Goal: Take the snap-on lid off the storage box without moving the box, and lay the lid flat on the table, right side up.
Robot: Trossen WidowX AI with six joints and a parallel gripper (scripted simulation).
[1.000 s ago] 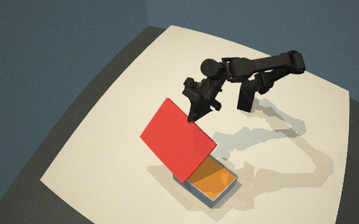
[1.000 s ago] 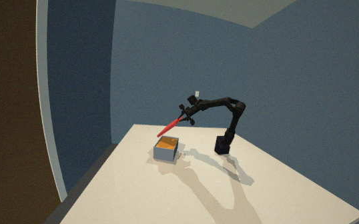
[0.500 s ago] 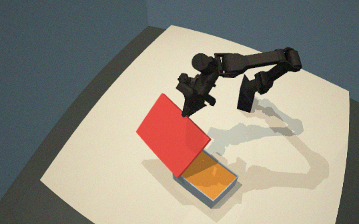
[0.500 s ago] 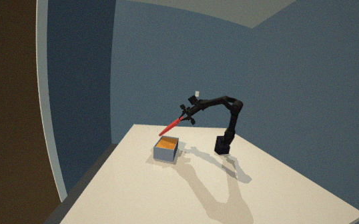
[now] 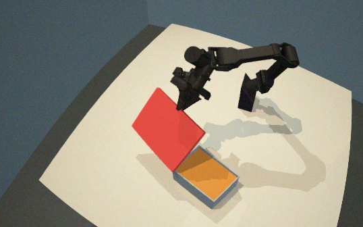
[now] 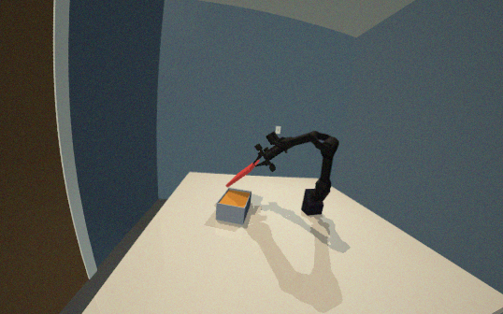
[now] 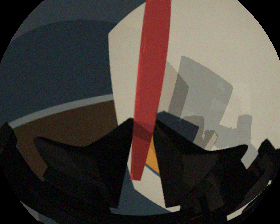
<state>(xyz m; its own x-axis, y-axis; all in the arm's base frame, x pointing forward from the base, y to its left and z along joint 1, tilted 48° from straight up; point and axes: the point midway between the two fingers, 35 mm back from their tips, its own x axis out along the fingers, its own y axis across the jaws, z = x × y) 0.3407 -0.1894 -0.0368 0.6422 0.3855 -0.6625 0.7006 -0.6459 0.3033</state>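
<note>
Now: the red lid 6 cm ahead of my gripper tip, 3 cm to the right of it and 5 cm below it. Also, from my gripper tip: storage box 11 cm ahead, 16 cm to the left, 18 cm below.
</note>
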